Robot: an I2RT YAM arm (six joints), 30 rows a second.
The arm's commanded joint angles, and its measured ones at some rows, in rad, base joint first. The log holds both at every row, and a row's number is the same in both.
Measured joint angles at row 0:
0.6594 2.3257 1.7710 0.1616 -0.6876 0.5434
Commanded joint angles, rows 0 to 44:
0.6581 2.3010 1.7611 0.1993 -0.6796 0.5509
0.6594 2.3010 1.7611 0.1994 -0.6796 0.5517
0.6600 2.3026 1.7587 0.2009 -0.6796 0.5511
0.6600 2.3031 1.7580 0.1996 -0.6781 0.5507
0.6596 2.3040 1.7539 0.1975 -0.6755 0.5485
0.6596 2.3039 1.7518 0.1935 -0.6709 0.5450
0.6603 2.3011 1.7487 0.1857 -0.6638 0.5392
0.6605 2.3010 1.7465 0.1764 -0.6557 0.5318
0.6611 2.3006 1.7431 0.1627 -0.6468 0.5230
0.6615 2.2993 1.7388 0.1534 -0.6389 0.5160
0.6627 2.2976 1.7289 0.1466 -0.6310 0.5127
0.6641 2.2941 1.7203 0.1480 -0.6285 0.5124
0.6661 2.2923 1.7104 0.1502 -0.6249 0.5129
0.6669 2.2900 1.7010 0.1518 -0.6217 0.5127
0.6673 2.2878 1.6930 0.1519 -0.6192 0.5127
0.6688 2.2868 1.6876 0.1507 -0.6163 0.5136
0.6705 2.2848 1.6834 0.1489 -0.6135 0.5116
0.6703 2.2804 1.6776 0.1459 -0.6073 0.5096
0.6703 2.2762 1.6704 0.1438 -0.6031 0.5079
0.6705 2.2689 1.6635 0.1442 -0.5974 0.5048
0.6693 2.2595 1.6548 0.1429 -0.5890 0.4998
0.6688 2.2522 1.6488 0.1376 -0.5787 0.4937
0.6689 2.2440 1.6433 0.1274 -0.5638 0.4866
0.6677 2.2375 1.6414 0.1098 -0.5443 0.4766
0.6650 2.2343 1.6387 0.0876 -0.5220 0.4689
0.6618 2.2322 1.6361 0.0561 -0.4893 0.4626
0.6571 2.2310 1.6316 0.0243 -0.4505 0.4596
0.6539 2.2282 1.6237 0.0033 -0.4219 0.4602
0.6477 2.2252 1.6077 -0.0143 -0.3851 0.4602
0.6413 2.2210 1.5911 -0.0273 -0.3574 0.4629
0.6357 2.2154 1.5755 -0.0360 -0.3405 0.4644
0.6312 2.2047 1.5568 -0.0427 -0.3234 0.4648
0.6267 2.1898 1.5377 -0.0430 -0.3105 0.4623
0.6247 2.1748 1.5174 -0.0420 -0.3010 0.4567
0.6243 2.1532 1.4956 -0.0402 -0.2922 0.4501
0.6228 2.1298 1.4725 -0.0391 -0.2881 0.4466
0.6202 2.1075 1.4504 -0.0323 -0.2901 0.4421
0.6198 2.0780 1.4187 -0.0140 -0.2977 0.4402
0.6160 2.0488 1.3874 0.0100 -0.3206 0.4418
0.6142 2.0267 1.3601 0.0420 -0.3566 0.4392
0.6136 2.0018 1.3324 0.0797 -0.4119 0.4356
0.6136 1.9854 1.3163 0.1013 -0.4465 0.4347
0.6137 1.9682 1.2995 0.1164 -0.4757 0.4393
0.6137 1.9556 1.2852 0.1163 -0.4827 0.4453
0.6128 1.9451 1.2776 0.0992 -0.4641 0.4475
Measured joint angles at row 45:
0.6113 1.9965 1.2942 0.0345 -0.4114 0.4473
